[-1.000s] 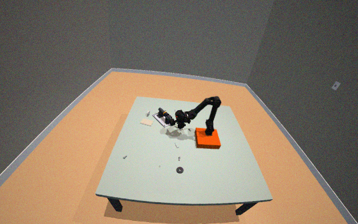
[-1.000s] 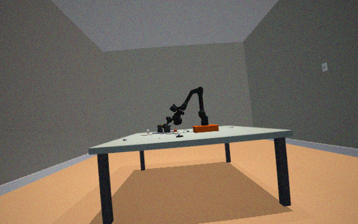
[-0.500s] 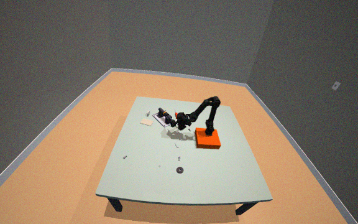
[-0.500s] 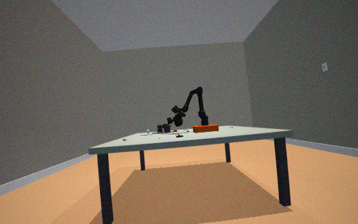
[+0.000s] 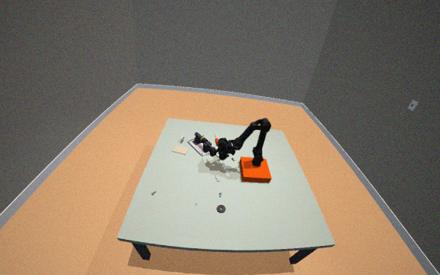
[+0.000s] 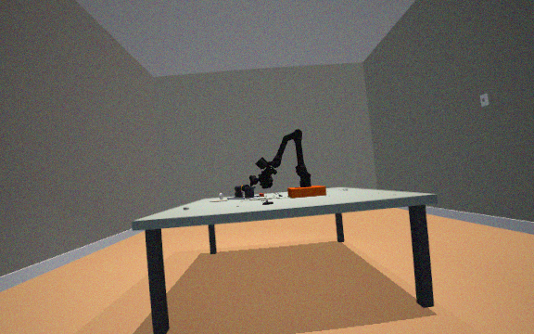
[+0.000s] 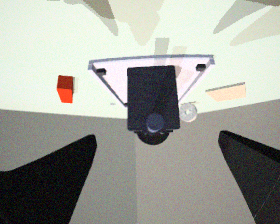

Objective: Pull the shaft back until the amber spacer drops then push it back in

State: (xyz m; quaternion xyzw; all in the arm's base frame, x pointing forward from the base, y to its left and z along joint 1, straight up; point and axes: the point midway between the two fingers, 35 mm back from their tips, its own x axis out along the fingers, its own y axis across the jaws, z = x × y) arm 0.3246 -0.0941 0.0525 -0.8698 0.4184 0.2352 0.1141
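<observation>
The dark round shaft lies 8 cm to the right of my gripper tip, 6 cm ahead of it and 1 cm below it. Also, from my gripper tip: amber spacer (11 cm to the right, 9 cm ahead, 1 cm below); tan pad (27 cm ahead, 9 cm below, 5 cm to the right); pale ring (27 cm ahead, 17 cm to the right, 7 cm below).
</observation>
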